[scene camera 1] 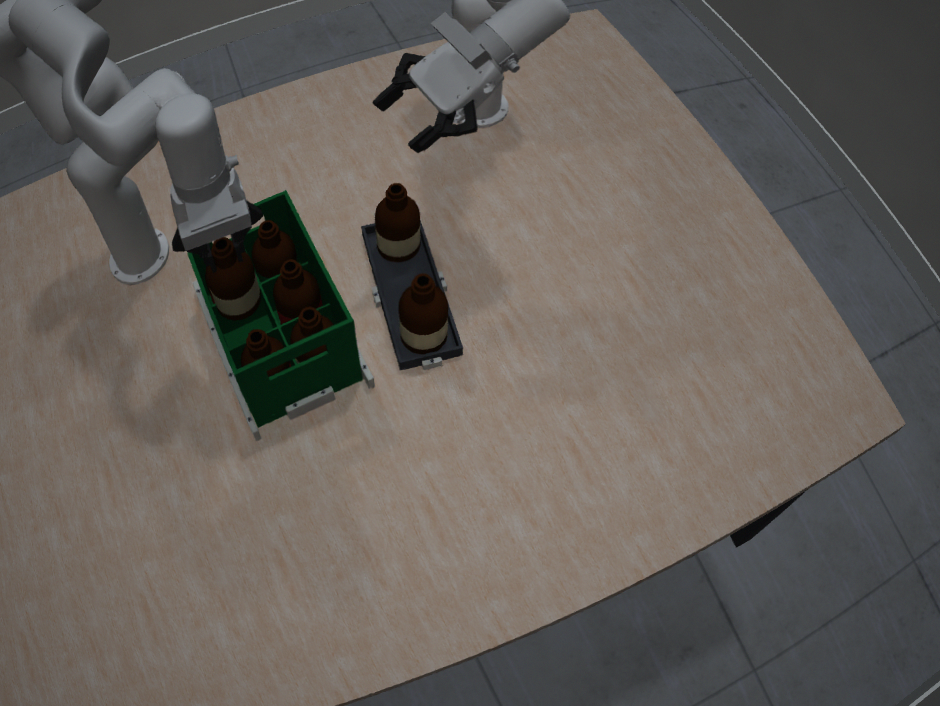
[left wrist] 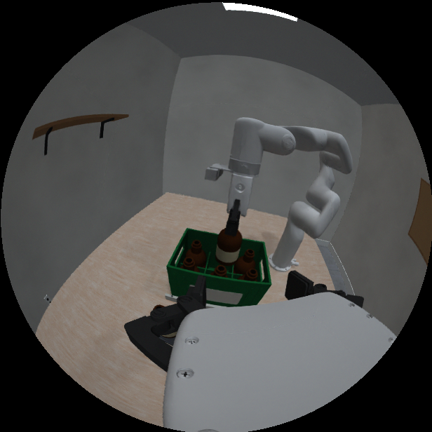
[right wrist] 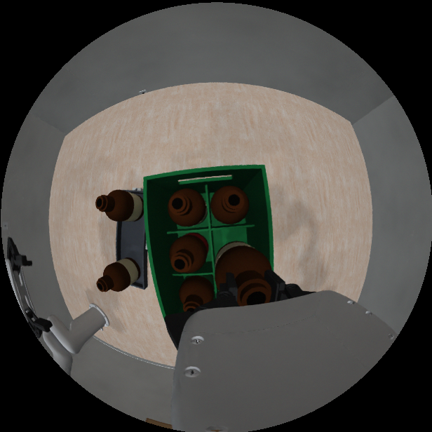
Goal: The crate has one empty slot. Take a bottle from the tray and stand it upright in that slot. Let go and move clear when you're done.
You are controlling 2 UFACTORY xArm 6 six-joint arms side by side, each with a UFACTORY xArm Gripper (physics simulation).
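Frame: origin at the left arm's base, x right, y ahead, z up, level; centimetres.
Seen in the pictures: left gripper, fingertip midpoint: (scene camera 1: 394,127); right gripper, fingertip midpoint: (scene camera 1: 226,259); right arm's base, link origin: (scene camera 1: 139,256).
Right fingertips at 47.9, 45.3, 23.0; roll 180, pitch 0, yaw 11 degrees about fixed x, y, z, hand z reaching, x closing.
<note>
A point is followed by its place in that frame, as x, y, z.
My right gripper (scene camera 1: 221,254) {47.9, 45.3, 23.0} (left wrist: 230,230) (right wrist: 247,283) is shut on the neck of a brown bottle (scene camera 1: 234,284) {47.1, 48.5, 21.1} (left wrist: 229,245) (right wrist: 242,267) with a cream label. The bottle is about upright, its lower part down between the walls of the green crate (scene camera 1: 319,383) {37.7, 57.7, 4.8} (left wrist: 180,282) (right wrist: 156,200). Its base is hidden in the wrist views. Part of the empty slot's floor (scene camera 1: 246,332) {48.9, 43.9, 0.8} (right wrist: 235,235) shows beside it. The dark tray (scene camera 1: 402,282) {21.8, 39.8, 0.5} (right wrist: 131,245) holds two upright bottles. My left gripper (scene camera 1: 405,119) {21.6, 36.9, 34.7} (left wrist: 248,287) (right wrist: 35,295) is open and empty, above the table behind the tray.
Other brown bottles (scene camera 1: 296,292) {38.8, 46.0, 12.4} (right wrist: 187,207) stand in the crate's slots around the held one. One tray bottle (scene camera 1: 397,220) {21.5, 35.3, 11.5} (right wrist: 120,277) is at the tray's back end, the other (scene camera 1: 423,315) {20.8, 53.3, 11.4} (right wrist: 120,205) at its front end. Small pale blocks (scene camera 1: 310,402) {39.6, 59.5, 2.7} border the crate.
</note>
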